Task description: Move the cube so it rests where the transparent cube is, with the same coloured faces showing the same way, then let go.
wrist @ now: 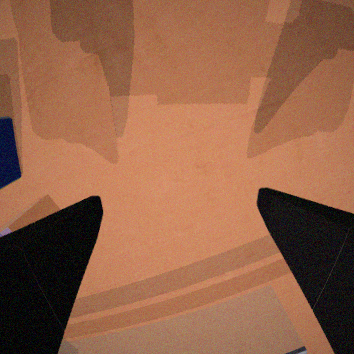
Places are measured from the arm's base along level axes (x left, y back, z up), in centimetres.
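Pixels of known places: gripper, fingertip midpoint: [180, 200].
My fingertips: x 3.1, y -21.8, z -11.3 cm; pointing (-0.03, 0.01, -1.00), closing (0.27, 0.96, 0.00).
For each thing: its top centre in the pictures, then the offset to it from my fingertips. "spot": a spot on its surface instead. Level surfaces: height alone.
- cube at a spot on its surface: [7, 152] spot: dz -1.9, dx -5.1, dy -8.9 cm
- small lilac sliver at a spot on its surface: [5, 232] spot: dz +1.1, dx -1.5, dy -8.9 cm
- orange-brown table top at its surface level: dz -2.9 cm
- small dark-edged object at a spot on its surface: [298, 351] spot: dz +3.0, dx +12.4, dy +4.5 cm
The cube [7, 152] shows in part at the left edge of the wrist view, with a dark blue face towards the middle; its other faces are out of view. A small lilac sliver [5, 232], which looks like part of the transparent cube, shows below it at the left edge, mostly hidden by the left finger and cut off by the frame. My gripper [180, 200] is open, with its two black fingers wide apart and nothing between them. Both the cube and the lilac sliver are to the left of the fingers, outside the gap.
The orange-brown table top [190, 175] lies under the fingers. Shadows of the arm and gripper fall across the upper part of the view. Darker curved bands cross the lower part, with a greyish area [200, 325] below them. A small dark-edged object [298, 351] is cut off at the bottom edge.
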